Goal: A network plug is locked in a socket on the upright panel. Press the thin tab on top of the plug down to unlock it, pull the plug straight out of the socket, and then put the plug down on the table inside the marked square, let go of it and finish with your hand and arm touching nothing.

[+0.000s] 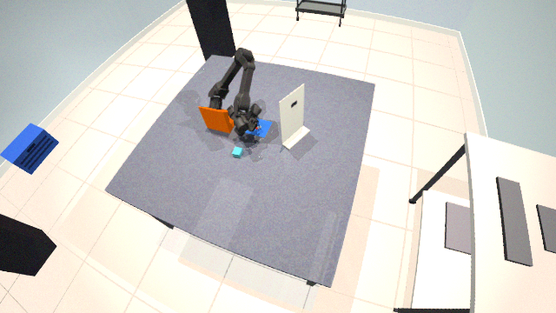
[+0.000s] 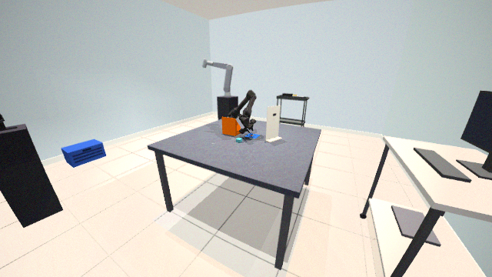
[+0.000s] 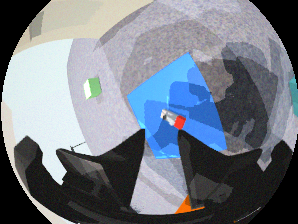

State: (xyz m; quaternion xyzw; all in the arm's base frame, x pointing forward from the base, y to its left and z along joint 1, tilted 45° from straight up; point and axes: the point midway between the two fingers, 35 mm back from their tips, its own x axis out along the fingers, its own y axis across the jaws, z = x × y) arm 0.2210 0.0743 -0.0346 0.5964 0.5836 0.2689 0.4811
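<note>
Now: the blue marked square 10 mm to the left of my gripper tip and 40 mm below it. Round my gripper tip: pale upright panel (220 mm ahead, 30 mm to the left, 110 mm above).
</note>
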